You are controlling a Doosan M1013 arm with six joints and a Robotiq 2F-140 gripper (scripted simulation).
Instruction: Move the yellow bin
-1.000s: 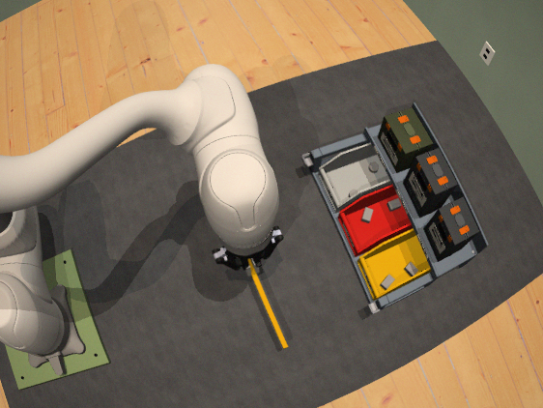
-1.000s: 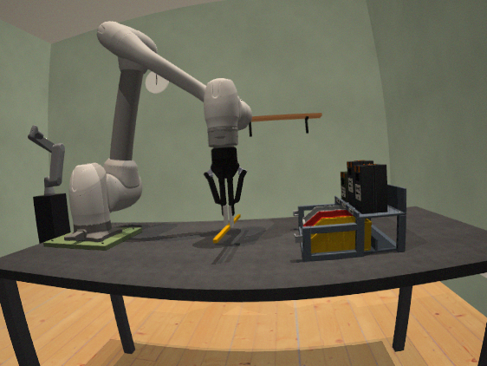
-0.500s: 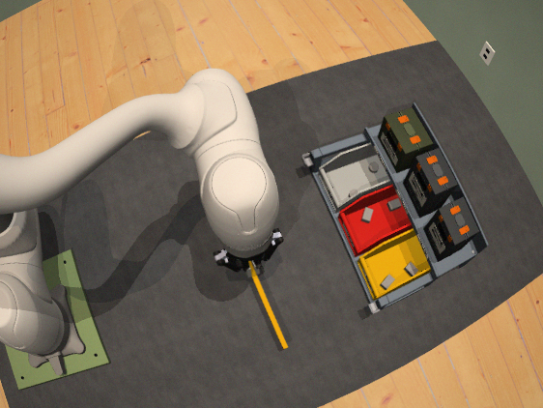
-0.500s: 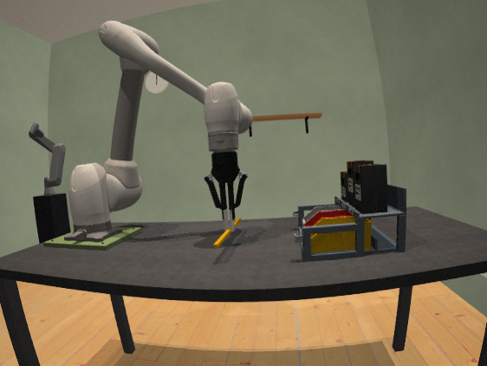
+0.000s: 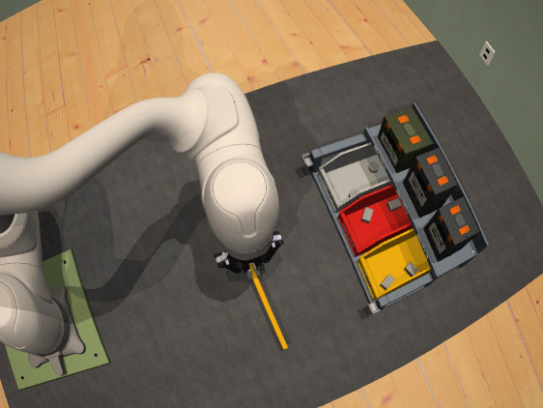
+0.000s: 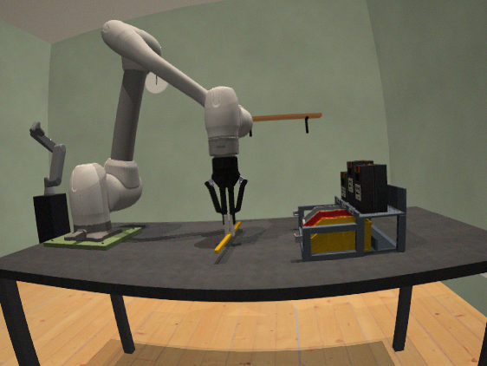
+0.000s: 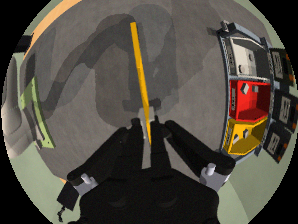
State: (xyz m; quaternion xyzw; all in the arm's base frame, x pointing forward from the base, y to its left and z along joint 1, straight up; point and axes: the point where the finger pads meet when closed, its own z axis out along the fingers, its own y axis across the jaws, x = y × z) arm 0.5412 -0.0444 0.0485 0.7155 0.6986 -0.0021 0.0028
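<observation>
Right now the yellow open bin is 300 mm ahead of my hand, 120 mm to the right of it and 20 mm below it. From my hand the other things lie so: grey bin: 310 mm ahead, 100 mm to the left, 20 mm below; red bin: 310 mm ahead, 10 mm to the right, 20 mm below; yellow bar: 30 mm below.
</observation>
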